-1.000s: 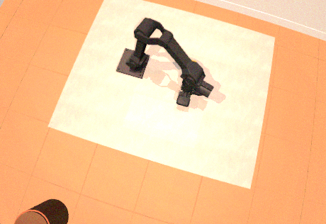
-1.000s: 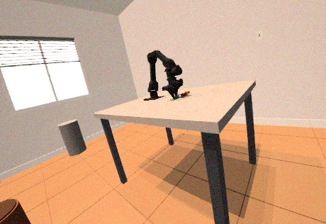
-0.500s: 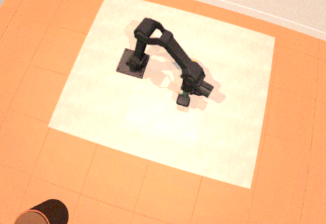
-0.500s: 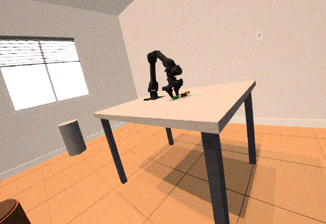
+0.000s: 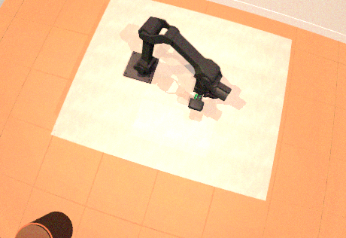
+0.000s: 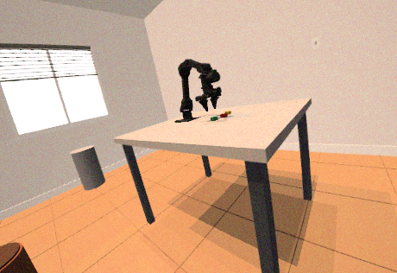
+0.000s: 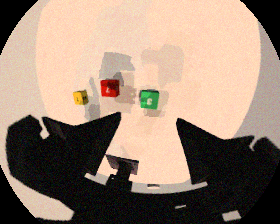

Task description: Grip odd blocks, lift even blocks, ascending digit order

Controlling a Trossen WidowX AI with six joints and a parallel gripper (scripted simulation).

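My gripper tip is 10 mm short of the green block and 50 mm above it. Round my gripper tip: yellow block (40 mm ahead, 170 mm to the left, 50 mm below); then red block (40 mm ahead, 70 mm to the left, 50 mm below).
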